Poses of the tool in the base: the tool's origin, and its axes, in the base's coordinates. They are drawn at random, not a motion.
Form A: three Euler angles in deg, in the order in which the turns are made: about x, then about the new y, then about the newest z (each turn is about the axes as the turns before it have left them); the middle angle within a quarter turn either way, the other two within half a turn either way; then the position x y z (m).
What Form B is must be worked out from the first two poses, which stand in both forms.
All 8 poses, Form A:
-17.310 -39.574 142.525 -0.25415 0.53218 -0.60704
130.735 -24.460 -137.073 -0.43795 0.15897 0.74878
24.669 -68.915 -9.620 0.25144 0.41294 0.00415
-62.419 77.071 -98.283 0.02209 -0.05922 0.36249
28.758 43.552 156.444 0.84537 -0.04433 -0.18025
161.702 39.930 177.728 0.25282 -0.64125 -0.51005
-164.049 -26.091 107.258 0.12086 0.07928 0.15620
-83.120 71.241 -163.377 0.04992 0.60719 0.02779
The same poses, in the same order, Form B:
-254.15 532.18 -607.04 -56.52 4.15 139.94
-437.95 158.97 748.78 -71.93 -140.32 79.40
251.44 412.94 4.15 27.34 -66.06 -23.17
22.09 -59.22 362.49 -107.39 6.75 -115.27
845.37 -44.33 -180.25 67.82 -25.91 152.92
252.82 -641.25 -510.05 -10.87 138.60 -23.35
120.86 79.28 156.20 101.18 -128.44 -40.89
49.92 607.19 27.79 77.66 71.78 100.31

